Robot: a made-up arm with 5 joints. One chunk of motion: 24 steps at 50 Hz.
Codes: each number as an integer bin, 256 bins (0 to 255) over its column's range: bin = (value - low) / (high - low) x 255, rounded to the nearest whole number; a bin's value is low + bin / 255 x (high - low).
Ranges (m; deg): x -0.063..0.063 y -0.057..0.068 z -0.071..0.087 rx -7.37..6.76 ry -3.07..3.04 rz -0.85..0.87
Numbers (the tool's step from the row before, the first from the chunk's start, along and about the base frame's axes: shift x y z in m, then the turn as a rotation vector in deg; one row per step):
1: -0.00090 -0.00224 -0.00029 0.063 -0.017 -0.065
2: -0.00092 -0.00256 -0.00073 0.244 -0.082 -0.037
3: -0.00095 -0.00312 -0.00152 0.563 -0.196 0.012
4: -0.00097 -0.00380 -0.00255 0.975 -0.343 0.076
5: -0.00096 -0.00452 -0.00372 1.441 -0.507 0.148
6: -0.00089 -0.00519 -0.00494 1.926 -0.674 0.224
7: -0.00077 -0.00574 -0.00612 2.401 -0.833 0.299
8: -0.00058 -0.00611 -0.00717 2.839 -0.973 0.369
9: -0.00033 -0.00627 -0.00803 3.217 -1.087 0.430
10: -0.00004 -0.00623 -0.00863 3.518 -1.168 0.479
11: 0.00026 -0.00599 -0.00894 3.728 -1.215 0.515
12: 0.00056 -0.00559 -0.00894 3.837 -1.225 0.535
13: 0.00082 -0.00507 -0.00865 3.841 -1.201 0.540
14: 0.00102 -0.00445 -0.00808 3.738 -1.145 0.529
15: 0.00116 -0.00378 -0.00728 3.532 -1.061 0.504
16: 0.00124 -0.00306 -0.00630 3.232 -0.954 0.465
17: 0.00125 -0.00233 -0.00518 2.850 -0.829 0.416
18: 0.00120 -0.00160 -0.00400 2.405 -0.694 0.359
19: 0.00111 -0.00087 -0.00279 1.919 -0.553 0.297
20: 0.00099 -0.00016 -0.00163 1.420 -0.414 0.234
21: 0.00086 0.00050 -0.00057 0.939 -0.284 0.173
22: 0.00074 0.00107 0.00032 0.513 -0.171 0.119
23: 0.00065 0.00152 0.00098 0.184 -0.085 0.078
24: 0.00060 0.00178 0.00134 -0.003 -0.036 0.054
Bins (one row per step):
1: 126 112 114 134 127 116
2: 126 111 113 137 125 121
3: 126 110 112 143 120 128
4: 126 109 110 151 114 137
5: 126 107 109 159 107 148
6: 126 106 107 168 100 159
7: 126 105 105 176 93 170
8: 126 104 103 184 88 181
9: 127 103 102 191 83 190
10: 127 104 101 196 79 197
11: 128 104 100 200 77 202
12: 129 105 100 202 77 205
13: 129 106 101 202 78 206
14: 130 107 102 200 80 204
15: 130 109 103 197 84 201
16: 130 110 104 191 88 195
17: 130 112 106 184 94 188
18: 130 113 108 176 99 179
19: 130 115 110 168 105 170
20: 130 116 112 159 111 161
21: 129 117 114 150 116 152
22: 129 118 115 142 121 144
23: 129 119 116 136 125 138
24: 129 120 117 133 127 134

